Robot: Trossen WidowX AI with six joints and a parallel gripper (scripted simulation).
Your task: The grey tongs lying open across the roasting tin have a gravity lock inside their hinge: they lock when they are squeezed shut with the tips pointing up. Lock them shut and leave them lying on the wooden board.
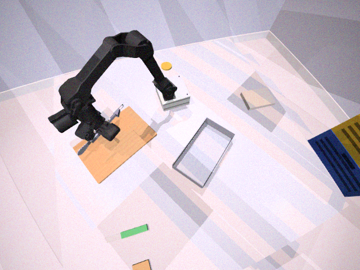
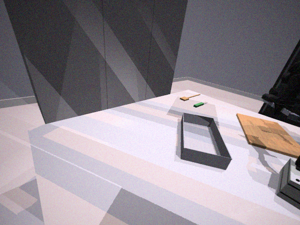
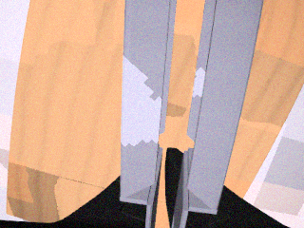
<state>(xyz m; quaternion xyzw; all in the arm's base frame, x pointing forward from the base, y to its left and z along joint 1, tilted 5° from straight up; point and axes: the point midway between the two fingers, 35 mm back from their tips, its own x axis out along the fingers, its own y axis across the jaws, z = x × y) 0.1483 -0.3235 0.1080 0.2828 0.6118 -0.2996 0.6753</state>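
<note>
Right now my gripper tip is 110 mm above the wooden board. The rest, counted from my gripper tip: roasting tin (180 mm ahead, 410 mm to the left, 90 mm below); beige tile (30 mm behind, 850 mm to the left, 110 mm below).
</note>
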